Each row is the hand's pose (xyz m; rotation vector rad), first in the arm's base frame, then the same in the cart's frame.
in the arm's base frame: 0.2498 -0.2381 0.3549 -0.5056 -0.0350 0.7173
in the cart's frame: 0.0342 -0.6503 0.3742 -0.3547 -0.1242 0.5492
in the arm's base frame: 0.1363 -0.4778 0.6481 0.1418 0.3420 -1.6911
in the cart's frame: -0.1341 -0.9178 0.6117 0.3641 0.4430 -1.7920
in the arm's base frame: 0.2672 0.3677 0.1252 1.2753 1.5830 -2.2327
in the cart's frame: 0.1529 -0.0233 0.2613 -1.5160 -1.7248 2.1049
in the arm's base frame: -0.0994 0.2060 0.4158 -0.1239 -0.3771 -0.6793
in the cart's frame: -0.2544 -0.1765 0.4970 0.0443 -0.3718 -0.8588
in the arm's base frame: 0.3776 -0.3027 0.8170 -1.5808 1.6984 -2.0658
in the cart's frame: 0.1147 -0.8129 0.8227 -1.3585 1.9651 -1.9348
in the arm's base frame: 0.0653 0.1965 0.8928 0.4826 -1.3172 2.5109
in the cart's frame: -0.1312 -0.2936 0.9723 0.3284 -1.5548 2.3212
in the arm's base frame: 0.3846 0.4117 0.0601 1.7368 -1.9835 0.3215
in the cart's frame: 0.2801 0.0134 0.2118 1.6963 -2.2336 0.1570
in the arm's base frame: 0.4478 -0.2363 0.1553 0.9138 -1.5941 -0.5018
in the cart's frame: 0.2459 -0.6433 0.1893 0.9627 -1.7043 -0.7332
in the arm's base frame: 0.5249 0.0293 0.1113 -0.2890 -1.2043 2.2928
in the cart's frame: 0.3620 -0.3887 0.1992 -0.3760 -1.3682 2.0497
